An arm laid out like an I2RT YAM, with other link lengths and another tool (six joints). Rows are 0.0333 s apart.
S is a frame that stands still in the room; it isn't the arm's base.
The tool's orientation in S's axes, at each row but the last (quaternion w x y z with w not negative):
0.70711, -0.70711, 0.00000, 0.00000
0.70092, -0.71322, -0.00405, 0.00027
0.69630, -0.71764, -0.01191, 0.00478
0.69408, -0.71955, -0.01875, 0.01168
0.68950, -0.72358, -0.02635, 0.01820
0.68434, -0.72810, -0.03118, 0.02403
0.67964, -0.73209, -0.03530, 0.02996
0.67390, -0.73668, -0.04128, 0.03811
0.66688, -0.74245, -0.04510, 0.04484
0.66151, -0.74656, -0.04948, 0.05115
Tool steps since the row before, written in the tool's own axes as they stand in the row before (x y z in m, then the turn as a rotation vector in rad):
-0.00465, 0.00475, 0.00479, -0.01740, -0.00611, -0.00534
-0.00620, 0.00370, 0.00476, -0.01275, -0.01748, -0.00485
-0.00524, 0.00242, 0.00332, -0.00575, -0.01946, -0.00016
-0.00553, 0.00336, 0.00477, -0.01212, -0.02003, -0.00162
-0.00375, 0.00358, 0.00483, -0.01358, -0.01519, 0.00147
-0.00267, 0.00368, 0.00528, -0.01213, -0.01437, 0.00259
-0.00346, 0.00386, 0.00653, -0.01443, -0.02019, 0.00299
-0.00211, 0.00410, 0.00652, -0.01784, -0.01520, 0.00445
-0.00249, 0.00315, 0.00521, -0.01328, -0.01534, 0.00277
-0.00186, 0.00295, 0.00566, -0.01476, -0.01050, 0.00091
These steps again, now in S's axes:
-0.00465, 0.00479, -0.00475, -0.01740, -0.00534, 0.00611
-0.00621, 0.00466, -0.00382, -0.01281, -0.00462, 0.01749
-0.00529, 0.00312, -0.00257, -0.00595, 0.00029, 0.01940
-0.00569, 0.00440, -0.00358, -0.01225, -0.00142, 0.01996
-0.00400, 0.00441, -0.00385, -0.01384, 0.00133, 0.01496
-0.00303, 0.00482, -0.00402, -0.01247, 0.00251, 0.01409
-0.00400, 0.00588, -0.00435, -0.01486, 0.00312, 0.01985
-0.00279, 0.00585, -0.00466, -0.01837, 0.00375, 0.01475
-0.00311, 0.00449, -0.00367, -0.01363, 0.00268, 0.01504
-0.00263, 0.00494, -0.00359, -0.01480, 0.00006, 0.01048

